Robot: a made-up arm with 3 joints. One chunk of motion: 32 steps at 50 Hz.
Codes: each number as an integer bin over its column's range. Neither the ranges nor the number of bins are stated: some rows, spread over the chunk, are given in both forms.
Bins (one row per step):
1: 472 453 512
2: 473 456 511
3: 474 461 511
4: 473 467 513
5: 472 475 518
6: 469 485 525
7: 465 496 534
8: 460 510 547
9: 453 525 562
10: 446 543 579
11: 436 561 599
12: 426 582 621
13: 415 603 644
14: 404 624 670
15: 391 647 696
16: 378 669 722
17: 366 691 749
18: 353 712 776
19: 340 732 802
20: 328 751 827
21: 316 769 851
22: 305 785 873
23: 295 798 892
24: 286 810 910
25: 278 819 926
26: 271 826 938
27: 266 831 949
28: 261 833 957
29: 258 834 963
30: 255 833 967
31: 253 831 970
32: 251 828 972
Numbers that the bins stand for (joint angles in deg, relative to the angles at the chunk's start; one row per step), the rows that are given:
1: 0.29 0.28 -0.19
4: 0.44 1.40 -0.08
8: -1.55 4.84 3.49
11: -5.23 8.92 8.96
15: -12.12 15.81 19.15
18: -17.94 21.02 27.56
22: -25.29 26.86 37.76
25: -29.42 29.59 43.33
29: -32.49 30.79 47.22
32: -33.56 30.31 48.16
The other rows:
2: 0.44 0.52 -0.29
3: 0.59 0.92 -0.29
5: 0.29 2.04 0.44
6: -0.17 2.84 1.18
7: -0.78 3.72 2.13
9: -2.62 6.04 5.07
10: -3.69 7.48 6.86
12: -6.76 10.61 11.27
13: -8.44 12.29 13.69
14: -10.13 13.97 16.42
16: -14.11 17.57 21.89
17: -15.95 19.34 24.72
19: -19.93 22.62 30.29
20: -21.77 24.14 32.92
21: -23.60 25.58 35.44
23: -26.82 27.90 39.75
24: -28.20 28.86 41.65
26: -30.50 30.15 44.59
27: -31.26 30.55 45.74
28: -32.03 30.71 46.59
30: -32.95 30.71 47.64
31: -33.25 30.55 47.95

